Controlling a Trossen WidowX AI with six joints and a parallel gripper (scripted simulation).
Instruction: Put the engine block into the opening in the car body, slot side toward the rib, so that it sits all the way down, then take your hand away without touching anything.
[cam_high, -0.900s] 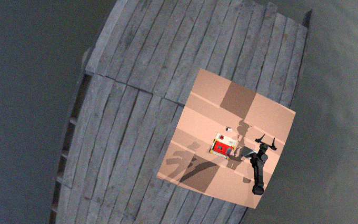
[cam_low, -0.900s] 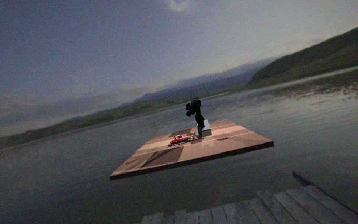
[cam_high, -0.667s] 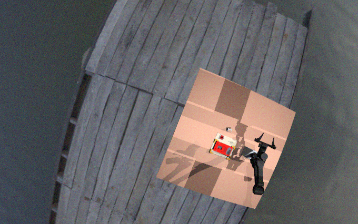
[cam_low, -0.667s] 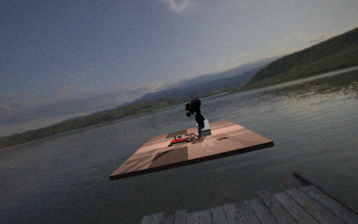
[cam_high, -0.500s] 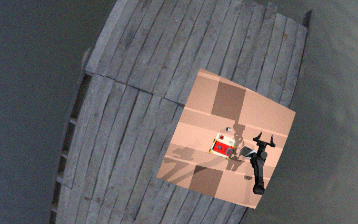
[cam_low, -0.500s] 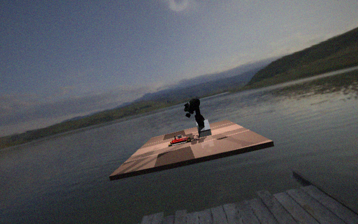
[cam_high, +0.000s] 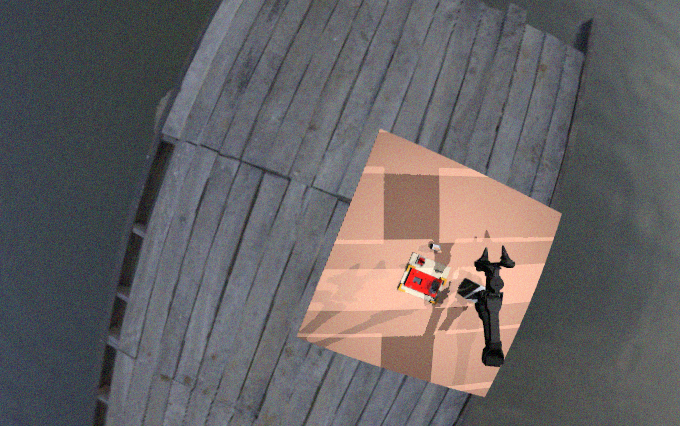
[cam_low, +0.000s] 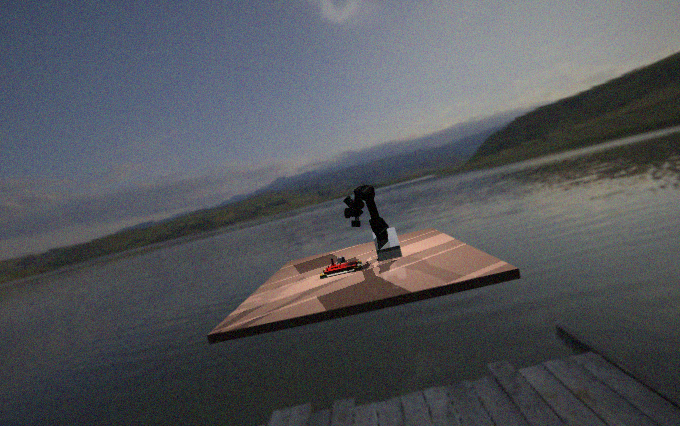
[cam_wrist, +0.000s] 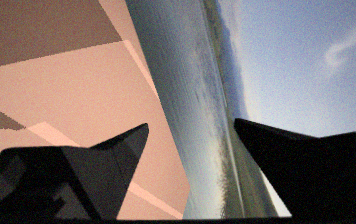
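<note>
My gripper tip is now 15 cm short of the engine block, 13 cm to the right of it and 27 cm above it.
</note>
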